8 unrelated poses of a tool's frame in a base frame.
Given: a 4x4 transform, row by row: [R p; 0 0 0 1], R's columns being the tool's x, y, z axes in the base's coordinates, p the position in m. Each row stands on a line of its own.
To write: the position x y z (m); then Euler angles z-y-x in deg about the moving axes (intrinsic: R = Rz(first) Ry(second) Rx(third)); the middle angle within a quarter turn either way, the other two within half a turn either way. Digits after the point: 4 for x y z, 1 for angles.
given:
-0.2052 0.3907 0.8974 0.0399
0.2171 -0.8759 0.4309 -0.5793
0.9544 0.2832 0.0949 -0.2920
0 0 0 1
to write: 0.0399 -0.5793 -0.2920 133.4 -72.6 71.5
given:
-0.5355 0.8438 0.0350 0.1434
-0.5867 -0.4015 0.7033 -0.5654
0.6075 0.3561 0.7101 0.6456
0 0 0 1
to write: 0.1434 -0.5654 0.6456 -132.4 -37.4 26.6
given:
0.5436 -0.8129 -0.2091 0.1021
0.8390 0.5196 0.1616 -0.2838
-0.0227 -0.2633 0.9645 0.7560
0 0 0 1
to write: 0.1021 -0.2838 0.7560 57.1 1.3 -15.3
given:
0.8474 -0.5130 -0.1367 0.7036
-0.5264 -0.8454 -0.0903 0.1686
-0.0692 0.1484 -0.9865 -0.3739
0 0 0 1
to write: 0.7036 0.1686 -0.3739 -31.8 4.0 171.4
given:
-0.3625 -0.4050 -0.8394 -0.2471
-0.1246 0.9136 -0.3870 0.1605
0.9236 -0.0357 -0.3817 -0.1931
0 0 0 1
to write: -0.2471 0.1605 -0.1931 -161.0 -67.5 -174.7
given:
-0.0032 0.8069 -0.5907 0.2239
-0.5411 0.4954 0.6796 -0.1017
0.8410 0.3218 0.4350 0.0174
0 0 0 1
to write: 0.2239 -0.1017 0.0174 -90.3 -57.2 36.5
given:
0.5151 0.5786 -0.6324 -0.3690
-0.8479 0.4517 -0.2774 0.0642
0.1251 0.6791 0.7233 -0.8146
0 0 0 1
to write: -0.3690 0.0642 -0.8146 -58.7 -7.2 43.2
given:
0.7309 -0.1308 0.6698 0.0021
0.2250 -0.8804 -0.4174 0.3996
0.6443 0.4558 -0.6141 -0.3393
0 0 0 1
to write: 0.0021 0.3996 -0.3393 17.1 -40.1 143.4
